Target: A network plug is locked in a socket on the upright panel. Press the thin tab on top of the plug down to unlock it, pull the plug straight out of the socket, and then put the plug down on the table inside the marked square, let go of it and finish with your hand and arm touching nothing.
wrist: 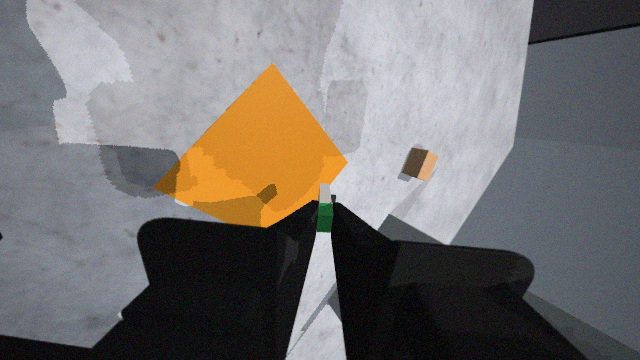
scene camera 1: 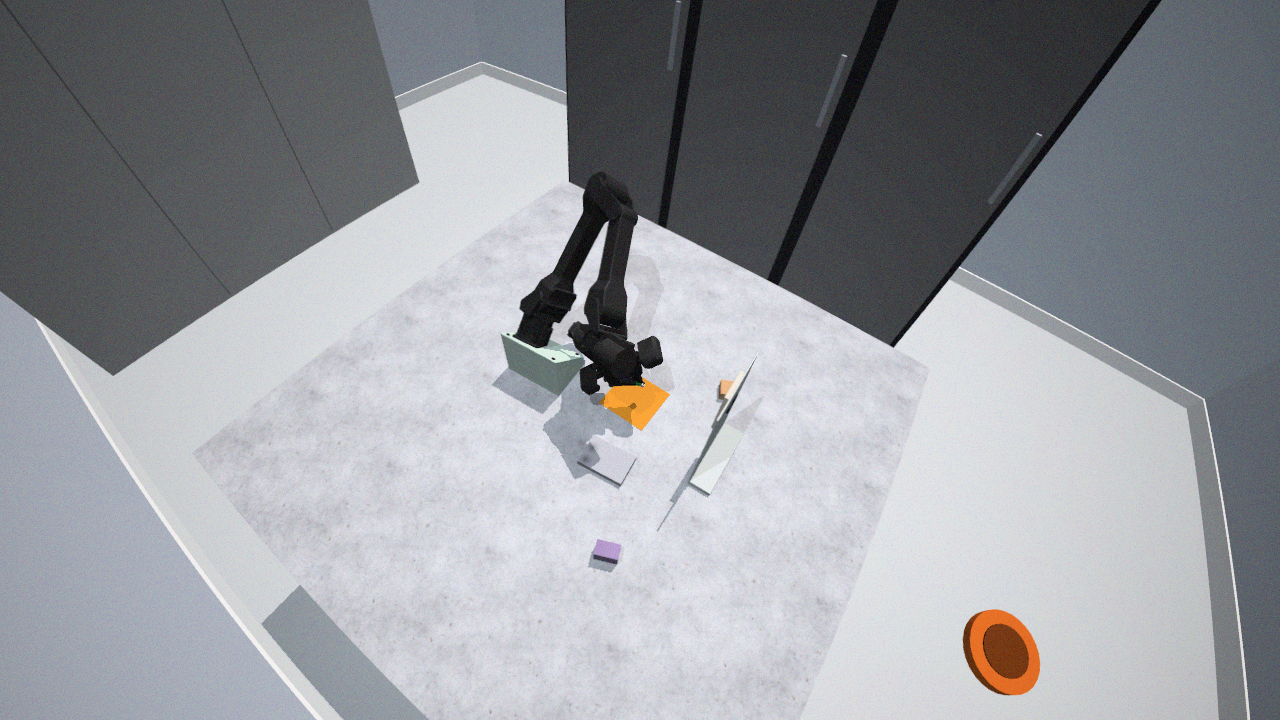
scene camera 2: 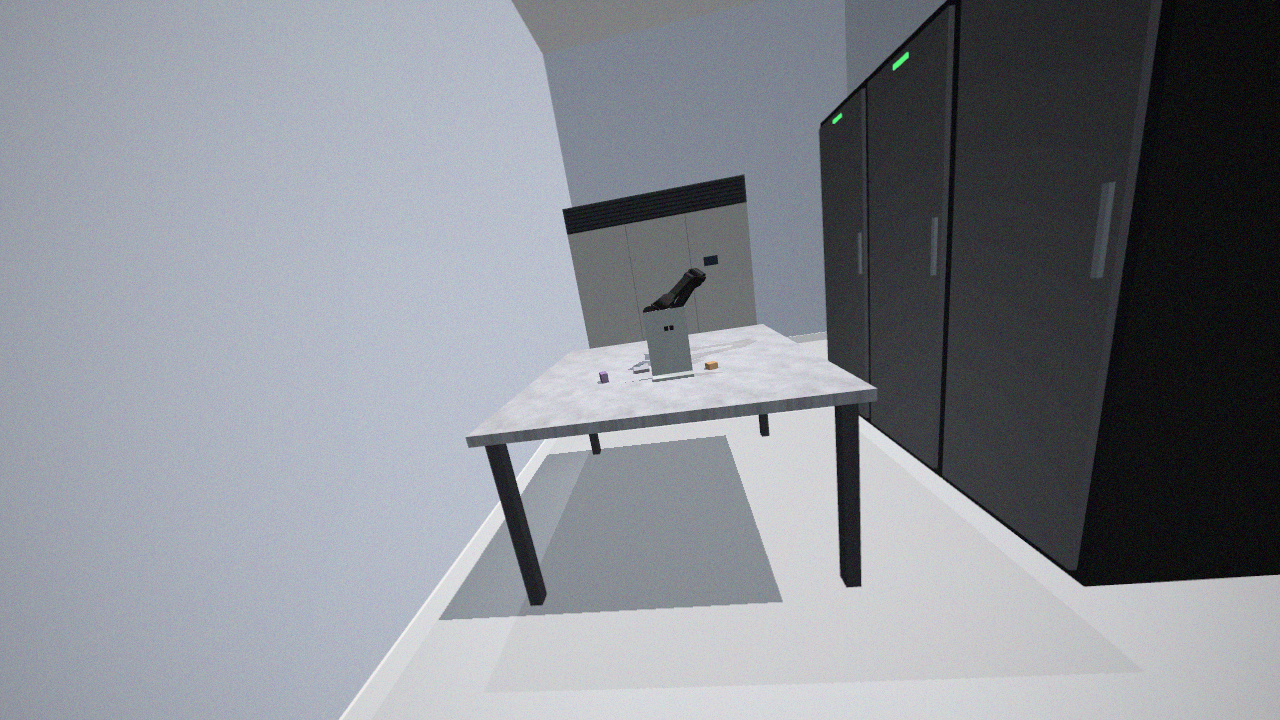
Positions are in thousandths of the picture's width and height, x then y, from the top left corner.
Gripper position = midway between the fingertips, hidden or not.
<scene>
In view: my gripper (scene camera 1: 500, 531), a network plug (wrist: 509, 590), an orange marked square (scene camera 1: 498, 563) and an upright panel (scene camera 2: 521, 459).
My gripper shows as well in the wrist view (wrist: 509, 579). The orange marked square also shows in the wrist view (wrist: 413, 440). The upright panel is seen too in scene camera 1 (scene camera 1: 565, 612). Scene camera 2 does not show the network plug, which is hidden by the upright panel.
</scene>
